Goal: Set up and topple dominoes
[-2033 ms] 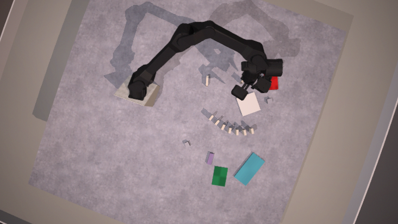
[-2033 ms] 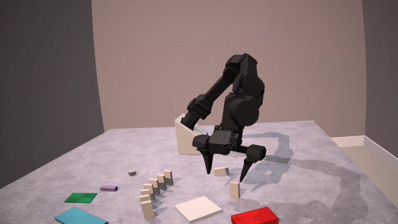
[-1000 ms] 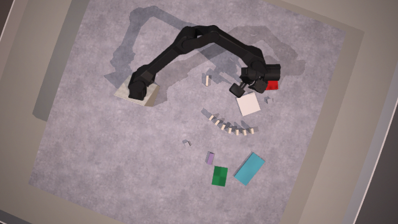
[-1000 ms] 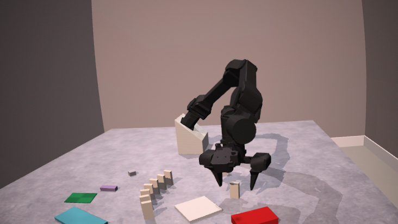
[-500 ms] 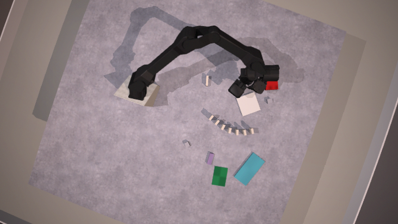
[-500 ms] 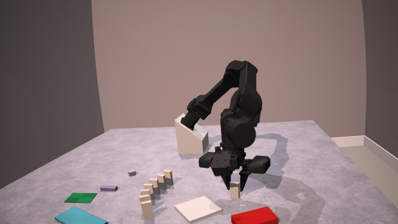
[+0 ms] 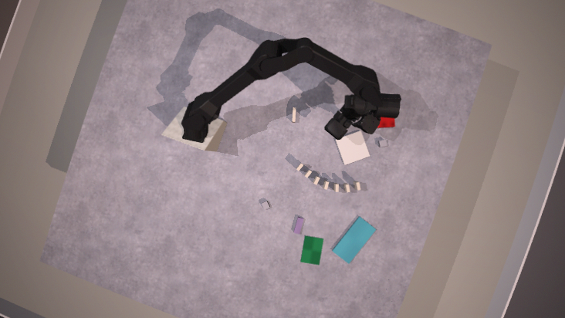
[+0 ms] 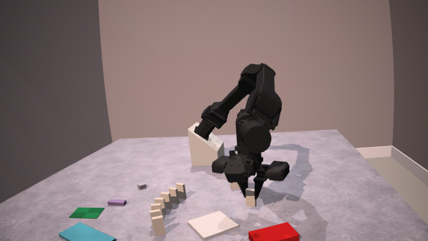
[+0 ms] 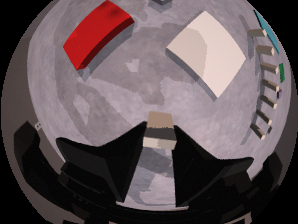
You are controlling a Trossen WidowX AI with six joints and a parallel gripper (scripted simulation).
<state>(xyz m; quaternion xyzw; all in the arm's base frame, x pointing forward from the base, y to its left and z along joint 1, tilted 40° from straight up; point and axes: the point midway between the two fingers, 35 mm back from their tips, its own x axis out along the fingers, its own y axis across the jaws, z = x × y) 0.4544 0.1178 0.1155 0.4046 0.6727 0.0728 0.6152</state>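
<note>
The white flat tile is 10 cm to the right of my gripper tip, 6 cm ahead of it and 4 cm below it. From my gripper tip the other things lie so: purple block (40 cm to the right, 7 cm behind, 4 cm below); then teal tile (41 cm to the right, 13 cm ahead, 4 cm below); then red block (14 cm ahead, 4 cm to the left, 3 cm below).
</note>
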